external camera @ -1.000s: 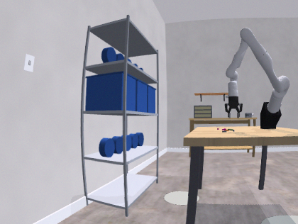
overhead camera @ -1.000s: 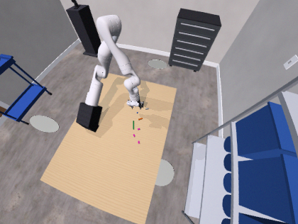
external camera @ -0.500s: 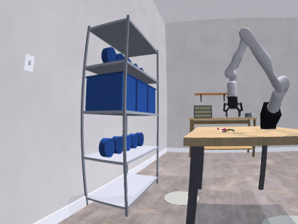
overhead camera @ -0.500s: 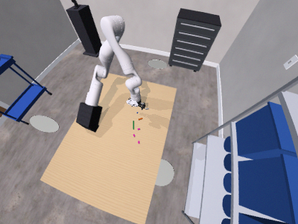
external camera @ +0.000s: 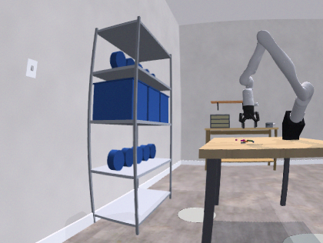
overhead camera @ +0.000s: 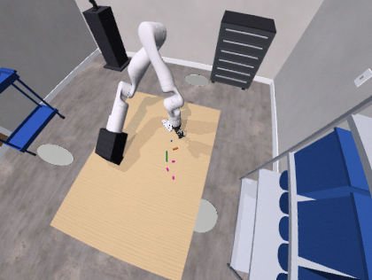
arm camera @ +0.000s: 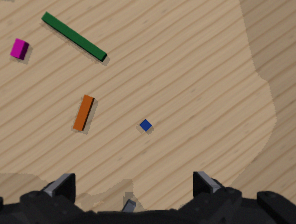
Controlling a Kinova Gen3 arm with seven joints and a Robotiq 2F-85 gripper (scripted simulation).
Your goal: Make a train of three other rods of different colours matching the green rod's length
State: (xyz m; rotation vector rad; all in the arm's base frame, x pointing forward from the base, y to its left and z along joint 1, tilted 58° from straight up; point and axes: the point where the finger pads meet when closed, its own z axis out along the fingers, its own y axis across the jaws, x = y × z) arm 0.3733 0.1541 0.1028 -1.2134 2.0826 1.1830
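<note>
Right now my hand is 4 cm short of the grey rod, 5 cm to the right of it and 10 cm above it. From my hand the other things lie so: small blue rod (3 cm behind, 3 cm to the right, 10 cm below); green rod (1 cm behind, 15 cm to the right, 10 cm below); orange rod (2 cm ahead, 8 cm to the right, 10 cm below).
</note>
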